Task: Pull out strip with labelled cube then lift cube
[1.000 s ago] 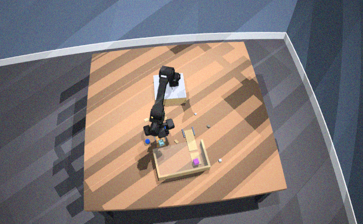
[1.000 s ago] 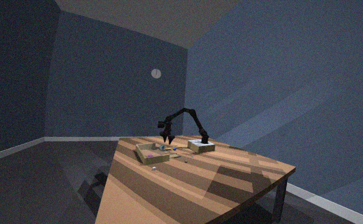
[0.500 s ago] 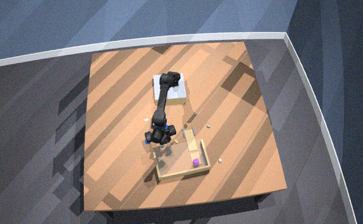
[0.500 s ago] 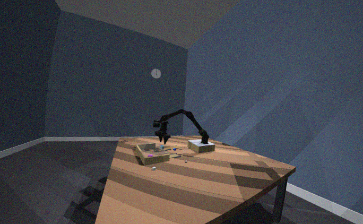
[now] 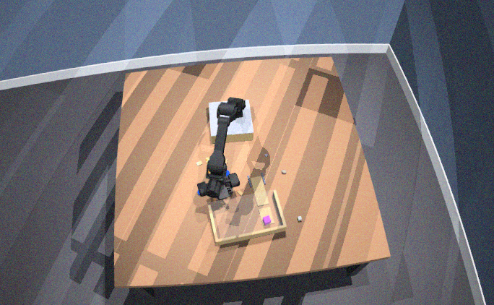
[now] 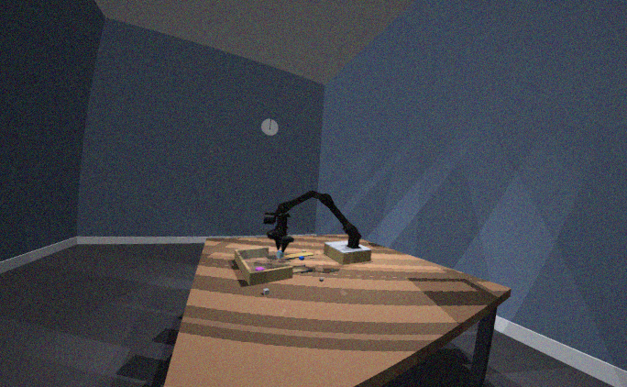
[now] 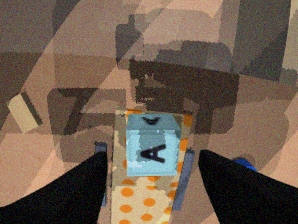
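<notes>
The cyan labelled cube lies 20 mm below my gripper tip. The rest, counted from my gripper tip: tan piece 100 mm to the left, 40 mm below.
</notes>
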